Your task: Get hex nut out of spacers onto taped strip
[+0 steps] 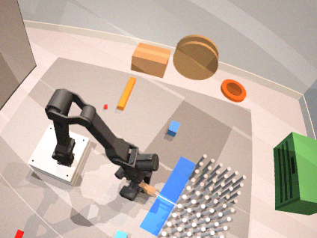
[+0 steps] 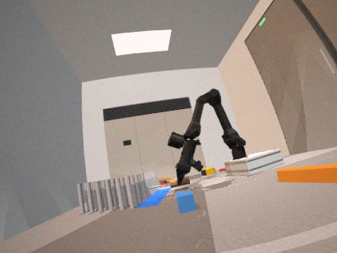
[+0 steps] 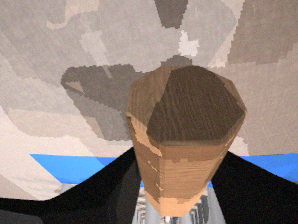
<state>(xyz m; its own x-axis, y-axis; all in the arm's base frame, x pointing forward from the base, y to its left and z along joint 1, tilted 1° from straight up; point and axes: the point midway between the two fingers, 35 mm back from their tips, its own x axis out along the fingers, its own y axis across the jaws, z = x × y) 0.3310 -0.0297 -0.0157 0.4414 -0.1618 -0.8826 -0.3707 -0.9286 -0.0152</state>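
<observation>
Right now the blue taped strip is 110 mm ahead of my gripper tip and 30 mm below it. Also, from my gripper tip: red cube 270 mm behind, 390 mm to the left, 20 mm below; orange bar 180 mm behind, 500 mm to the left, 10 mm below.
</observation>
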